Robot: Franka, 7 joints.
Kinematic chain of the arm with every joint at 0, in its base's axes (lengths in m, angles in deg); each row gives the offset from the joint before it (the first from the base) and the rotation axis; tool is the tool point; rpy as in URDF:
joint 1: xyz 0 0 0.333 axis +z
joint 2: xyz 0 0 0 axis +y
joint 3: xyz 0 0 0.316 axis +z
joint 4: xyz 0.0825 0 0 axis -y
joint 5: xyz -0.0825 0 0.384 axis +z
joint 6: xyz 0 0 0 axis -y
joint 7: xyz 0.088 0 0 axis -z
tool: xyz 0 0 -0.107 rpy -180 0 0
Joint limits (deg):
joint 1: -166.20..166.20
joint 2: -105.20..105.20
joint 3: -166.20..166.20
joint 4: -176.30..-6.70
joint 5: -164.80..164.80
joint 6: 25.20..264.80
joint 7: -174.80..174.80
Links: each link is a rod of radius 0.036 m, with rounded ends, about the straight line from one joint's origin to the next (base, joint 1, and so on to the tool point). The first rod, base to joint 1, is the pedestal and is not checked.
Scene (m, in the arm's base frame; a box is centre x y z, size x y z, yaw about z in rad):
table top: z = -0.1
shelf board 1: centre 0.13 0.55 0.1 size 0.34 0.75 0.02 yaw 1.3
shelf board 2: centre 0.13 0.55 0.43 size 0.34 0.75 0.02 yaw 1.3
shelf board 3: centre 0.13 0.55 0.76 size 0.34 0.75 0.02 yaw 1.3
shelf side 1: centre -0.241 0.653 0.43 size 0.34 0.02 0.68 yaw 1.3
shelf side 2: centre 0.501 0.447 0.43 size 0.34 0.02 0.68 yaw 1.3
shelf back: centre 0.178 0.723 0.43 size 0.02 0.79 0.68 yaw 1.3
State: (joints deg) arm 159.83 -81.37 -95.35 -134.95 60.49 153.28 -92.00
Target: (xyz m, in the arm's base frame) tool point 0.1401 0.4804 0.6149
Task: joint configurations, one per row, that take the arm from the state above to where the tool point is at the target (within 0.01 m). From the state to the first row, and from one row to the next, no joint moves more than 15 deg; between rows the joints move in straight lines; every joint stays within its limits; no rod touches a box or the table.
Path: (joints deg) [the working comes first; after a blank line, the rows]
Joints at the target: 166.20 -73.79 -60.66 -124.05 59.59 147.43 -92.00
Straight joint move there: touches shelf board 2.

1: 145.40 -78.65 -97.31 -145.29 58.43 145.61 -92.00
2: 130.98 -75.93 -99.28 -155.62 56.38 137.94 -92.00
3: 116.55 -73.20 -101.24 -165.96 54.32 130.27 -92.00
4: 102.12 -70.48 -103.21 -176.30 52.26 122.60 -92.00
5: 112.66 -79.16 -88.53 -171.98 53.69 124.49 -92.00
6: 123.19 -87.84 -73.85 -167.66 55.13 126.38 -92.00
7: 133.73 -96.52 -59.17 -163.34 56.56 128.27 -92.00
8: 144.26 -105.20 -44.50 -159.01 57.99 130.17 -92.00
9: 151.57 -94.73 -49.88 -147.36 58.52 135.92 -92.00
10: 158.89 -84.26 -55.27 -135.70 59.06 141.67 -92.00
11: 166.20 -73.79 -60.66 -124.05 59.59 147.43 -92.00

